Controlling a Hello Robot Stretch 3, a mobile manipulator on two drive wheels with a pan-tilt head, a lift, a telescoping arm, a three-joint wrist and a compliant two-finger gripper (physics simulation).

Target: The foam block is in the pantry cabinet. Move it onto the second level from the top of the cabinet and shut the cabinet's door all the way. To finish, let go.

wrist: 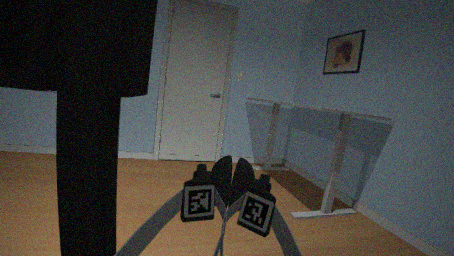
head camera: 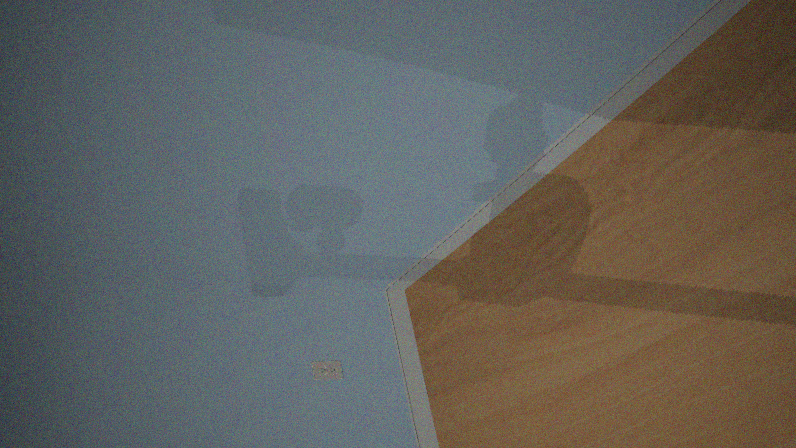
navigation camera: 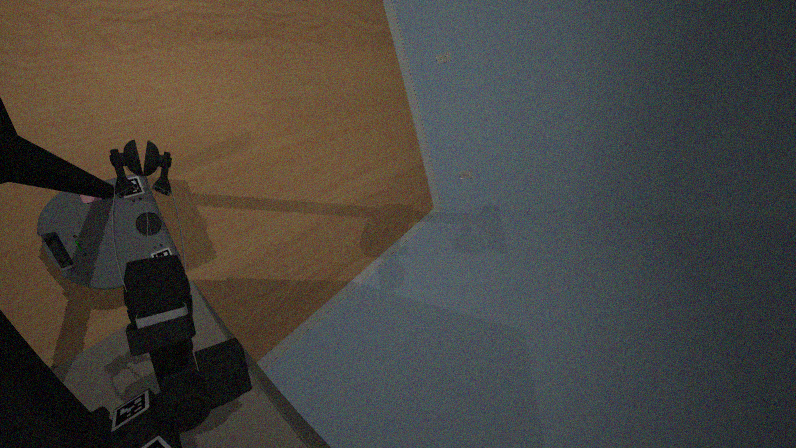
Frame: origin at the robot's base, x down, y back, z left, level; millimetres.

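Seen in the pictures: gripper, fingertip midpoint: (navigation camera: 141, 140).
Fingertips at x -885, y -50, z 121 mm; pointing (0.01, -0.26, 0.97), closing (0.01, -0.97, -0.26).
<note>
A point is followed by its place in that frame.
My gripper (navigation camera: 143, 158) {x -885, y -50, z 121 mm} (wrist: 233, 174) {x -885, y -50, z 121 mm} is shut and empty; its two dark fingertips stand nearly together, with a thin V-shaped gap between them. In the navigation camera view it hangs at the upper left, over the edge of my grey round base (navigation camera: 119, 222) {x -160, y 71, z 31 mm}. A plain grey-beige panel (navigation camera: 247, 414) {x -898, y -13, z -270 mm} shows at the bottom left, beneath and beside my wrist; it may be part of the pantry cabinet, but I cannot tell which part. The foam block and the cabinet's levels do not show in these views. The cabinet's handle does not show either.
Blue walls (head camera: 167, 139) {x -1104, y -1241, z -718 mm} (navigation camera: 557, 166) {x -1122, y -1992, z -262 mm} meet the wooden floor (head camera: 612, 356) {x -1, y -1051, z -129 mm} (navigation camera: 267, 111) {x 0, y -629, z 365 mm} at a corner. A wall outlet (head camera: 327, 370) {x -401, y -1991, z -287 mm} sits near that corner. In the wrist view there are a closed white door (wrist: 197, 85), a framed picture (wrist: 345, 52) and a glass-topped table (wrist: 334, 172). My dark mast (wrist: 87, 150) stands left.
</note>
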